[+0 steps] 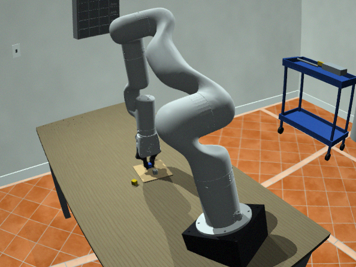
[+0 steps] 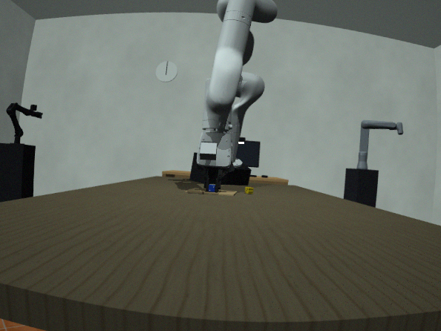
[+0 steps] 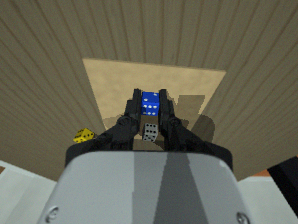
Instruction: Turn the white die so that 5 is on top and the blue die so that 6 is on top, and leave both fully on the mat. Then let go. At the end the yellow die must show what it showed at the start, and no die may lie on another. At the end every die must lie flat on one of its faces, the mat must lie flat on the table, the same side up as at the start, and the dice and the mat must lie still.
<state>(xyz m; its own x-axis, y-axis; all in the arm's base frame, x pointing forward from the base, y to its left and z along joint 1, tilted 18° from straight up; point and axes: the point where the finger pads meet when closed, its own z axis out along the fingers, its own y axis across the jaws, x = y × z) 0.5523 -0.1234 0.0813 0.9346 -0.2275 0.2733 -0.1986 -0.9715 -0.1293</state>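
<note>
My gripper is now 10 mm above the blue die. From my hand the other things lie so: white die (60 mm behind, 10 mm to the left, 10 mm below); tan mat (30 mm behind, 20 mm below, 10 mm to the left); yellow die (130 mm to the left, 60 mm behind, 20 mm below).
</note>
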